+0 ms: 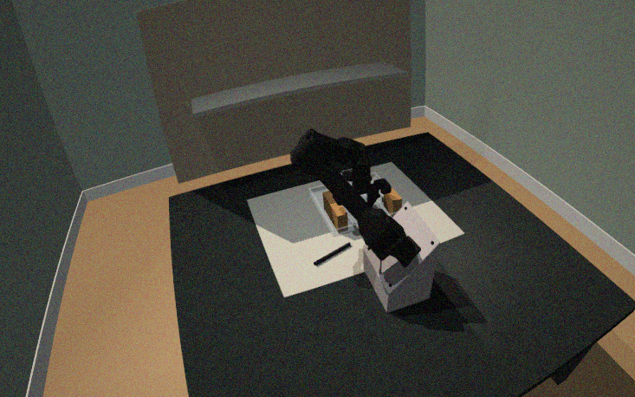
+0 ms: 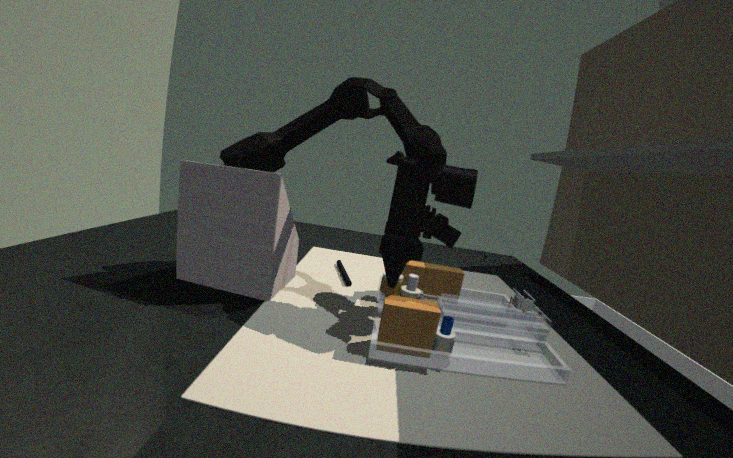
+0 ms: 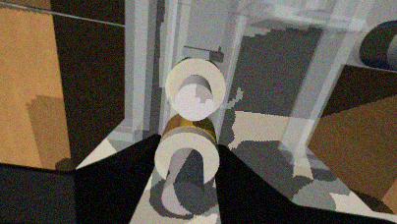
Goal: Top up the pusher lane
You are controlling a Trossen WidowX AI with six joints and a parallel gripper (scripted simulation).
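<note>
The blue-capped jar is 7 cm ahead of my gripper tip, 13 cm to the right of it and 2 cm below it. Round my gripper tip: black stick: 10 cm behind, 15 cm to the left, 4 cm below; then shelf: 51 cm ahead, 2 cm to the left, 32 cm above.
</note>
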